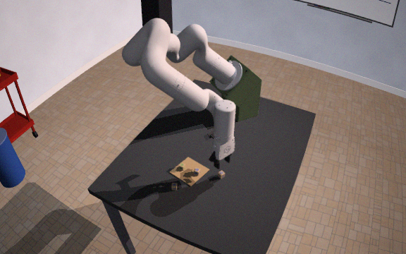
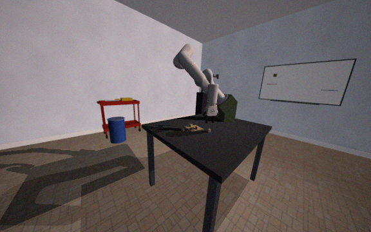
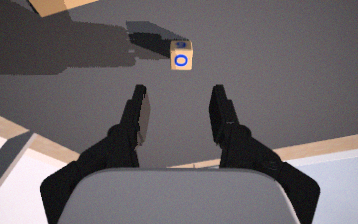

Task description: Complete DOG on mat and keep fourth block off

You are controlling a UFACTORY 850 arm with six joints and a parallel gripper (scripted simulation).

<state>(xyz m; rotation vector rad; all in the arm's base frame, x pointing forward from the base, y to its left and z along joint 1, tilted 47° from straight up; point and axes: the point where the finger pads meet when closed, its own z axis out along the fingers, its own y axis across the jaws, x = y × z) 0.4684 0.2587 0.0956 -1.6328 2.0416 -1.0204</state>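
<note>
Now: hand 9 cm above the wooden block. Also, from my hand: tan mat 4 cm ahead, 15 cm to the right, 10 cm below.
</note>
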